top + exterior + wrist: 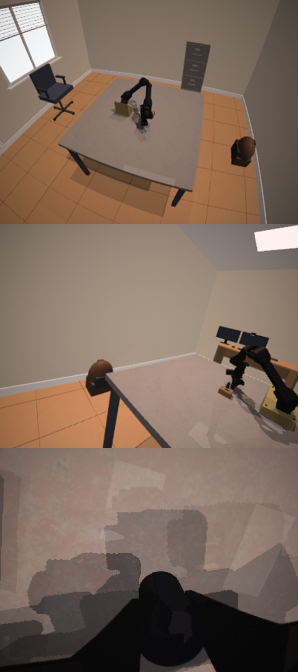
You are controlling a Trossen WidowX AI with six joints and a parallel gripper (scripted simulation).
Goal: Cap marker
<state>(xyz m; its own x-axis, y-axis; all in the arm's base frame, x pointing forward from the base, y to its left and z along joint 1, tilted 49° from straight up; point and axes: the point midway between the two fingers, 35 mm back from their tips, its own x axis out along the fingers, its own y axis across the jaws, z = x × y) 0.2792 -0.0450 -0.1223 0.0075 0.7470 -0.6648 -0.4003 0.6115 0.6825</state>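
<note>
The holder block is 2 cm ahead of my gripper tip and 15 cm to the left of it. Round my gripper tip: dark cap (1 cm above).
</note>
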